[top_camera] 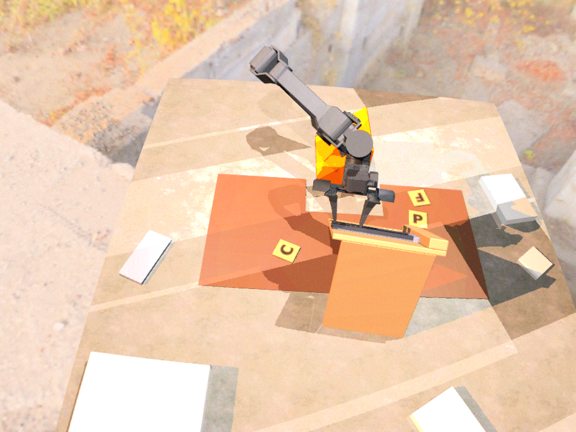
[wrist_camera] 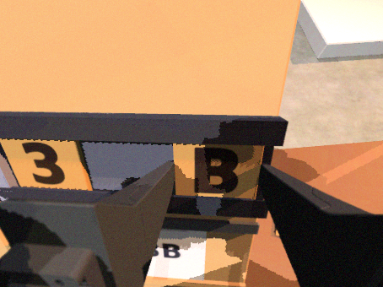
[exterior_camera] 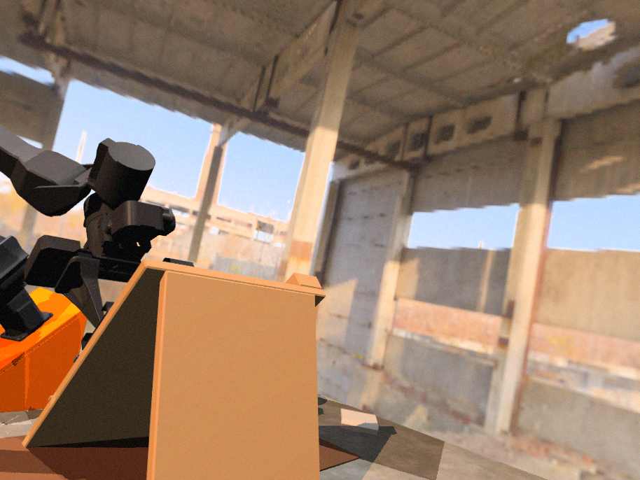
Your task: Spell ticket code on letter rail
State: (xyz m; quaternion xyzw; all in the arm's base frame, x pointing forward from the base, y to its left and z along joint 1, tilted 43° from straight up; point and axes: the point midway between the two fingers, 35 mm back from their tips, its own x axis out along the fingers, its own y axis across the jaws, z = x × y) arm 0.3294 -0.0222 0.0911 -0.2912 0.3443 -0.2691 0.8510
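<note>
My gripper tip is 4 cm past the white ticket, 6 cm to the right of it and 7 cm above it. Also, from my gripper tip: orange mat: 14 cm behind, 5 cm to the left, 18 cm below; then grey slab: 7 cm behind, 50 cm to the right, 18 cm below.
</note>
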